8 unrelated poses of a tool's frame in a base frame.
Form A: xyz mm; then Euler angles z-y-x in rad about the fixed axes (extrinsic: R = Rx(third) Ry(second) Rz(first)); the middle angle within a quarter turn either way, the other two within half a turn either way.
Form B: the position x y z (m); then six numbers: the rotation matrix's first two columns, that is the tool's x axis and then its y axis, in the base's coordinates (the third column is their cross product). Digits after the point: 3 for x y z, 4 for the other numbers.
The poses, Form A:
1: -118 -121 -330 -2.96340 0.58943 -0.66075
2: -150 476 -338 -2.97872 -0.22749 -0.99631
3: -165 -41 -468 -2.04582 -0.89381 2.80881
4: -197 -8 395 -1.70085 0.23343 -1.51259
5: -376 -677 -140 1.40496 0.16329 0.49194
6: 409 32 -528 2.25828 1.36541 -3.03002
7: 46 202 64 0.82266 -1.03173 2.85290
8: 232 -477 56 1.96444 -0.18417 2.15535
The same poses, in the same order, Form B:
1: -0.118 -0.121 -0.330 -0.8181 0.1958 0.5407 0.1473 -0.8375 0.5262
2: -0.150 0.476 -0.338 -0.9613 -0.2749 0.0152 0.1580 -0.5055 0.8482
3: -0.165 -0.041 -0.468 -0.2865 0.9570 0.0464 0.5571 0.2058 -0.8045
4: -0.197 -0.008 0.395 -0.1262 -0.0277 0.9916 0.9647 -0.2365 0.1161
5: -0.376 -0.677 -0.140 0.1629 0.8820 0.4422 -0.9732 0.0698 0.2193
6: 0.409 0.032 -0.528 -0.1294 -0.6989 -0.7034 -0.1576 0.7149 -0.6812
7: 0.046 0.202 0.064 0.3492 -0.8688 -0.3510 -0.3763 -0.4730 0.7967
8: 0.232 -0.477 0.056 -0.3771 -0.4510 0.8089 -0.9079 0.3527 -0.2265
